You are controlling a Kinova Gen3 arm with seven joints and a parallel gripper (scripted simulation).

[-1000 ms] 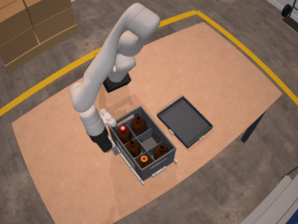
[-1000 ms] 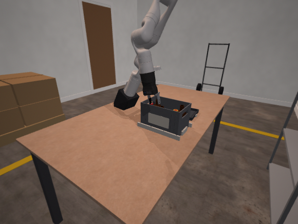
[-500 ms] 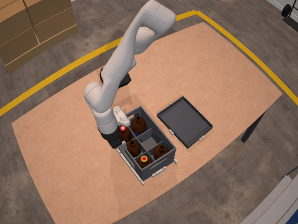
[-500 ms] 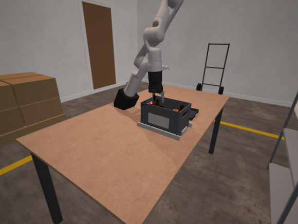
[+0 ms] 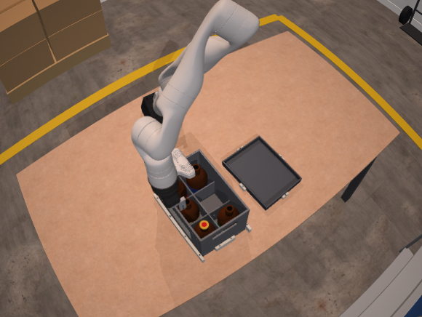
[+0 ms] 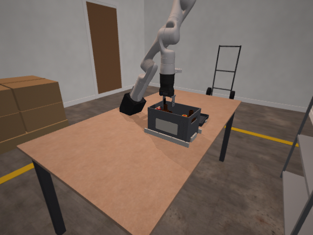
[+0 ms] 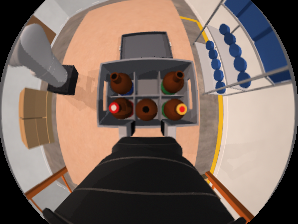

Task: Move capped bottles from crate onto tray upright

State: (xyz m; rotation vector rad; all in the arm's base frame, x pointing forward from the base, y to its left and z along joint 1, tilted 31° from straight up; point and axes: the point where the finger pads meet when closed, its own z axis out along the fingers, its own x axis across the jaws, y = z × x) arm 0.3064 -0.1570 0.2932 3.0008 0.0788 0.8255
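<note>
Right now my hand is 150 mm above the bottle, 90 mm past it and 30 mm to the right of it. Round my hand: dark tray (360 mm to the left, 220 mm below, 30 mm behind); dark grey crate (150 mm below, 80 mm to the left, 10 mm behind).
</note>
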